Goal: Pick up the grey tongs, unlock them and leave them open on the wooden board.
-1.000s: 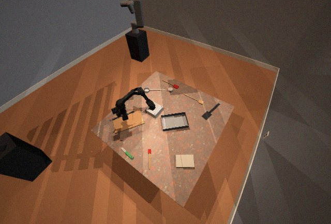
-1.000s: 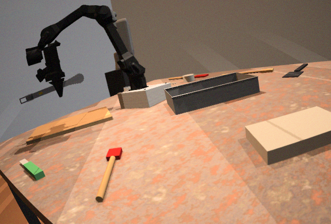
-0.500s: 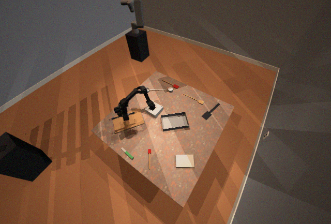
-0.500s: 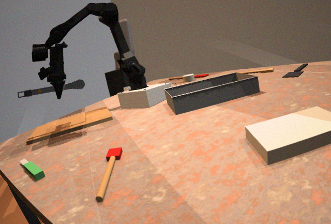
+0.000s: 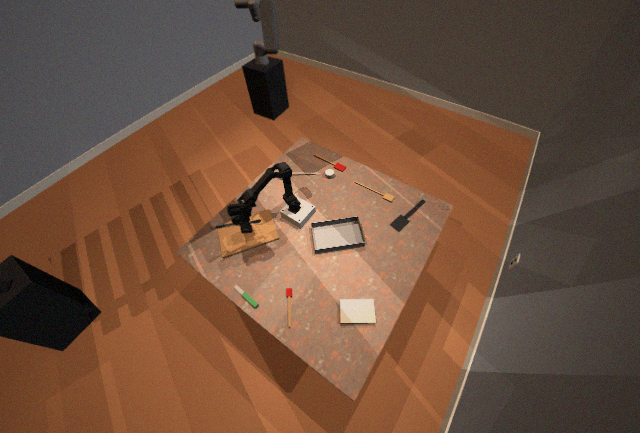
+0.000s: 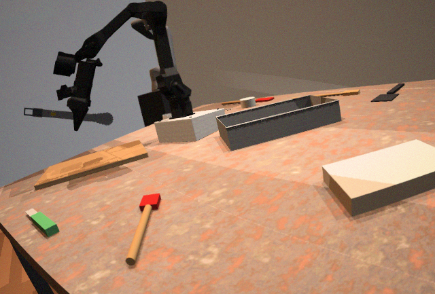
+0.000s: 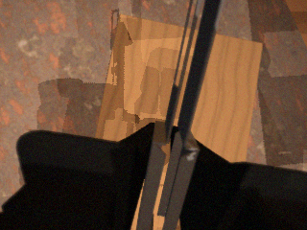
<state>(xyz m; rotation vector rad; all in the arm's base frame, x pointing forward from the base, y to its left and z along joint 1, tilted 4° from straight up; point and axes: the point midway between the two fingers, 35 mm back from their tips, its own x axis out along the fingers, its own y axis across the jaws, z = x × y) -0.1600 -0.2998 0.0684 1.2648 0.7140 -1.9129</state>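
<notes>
My gripper tip is now 11 cm above the wooden board, 3 cm to the right of it and 2 cm past it. The rest, counted from my gripper tip: white disc (72 cm to the left, 19 cm ahead, 10 cm below); beige block (81 cm ahead, 11 cm below, 4 cm to the right); red spatula (83 cm to the left, 15 cm ahead, 11 cm below).
</notes>
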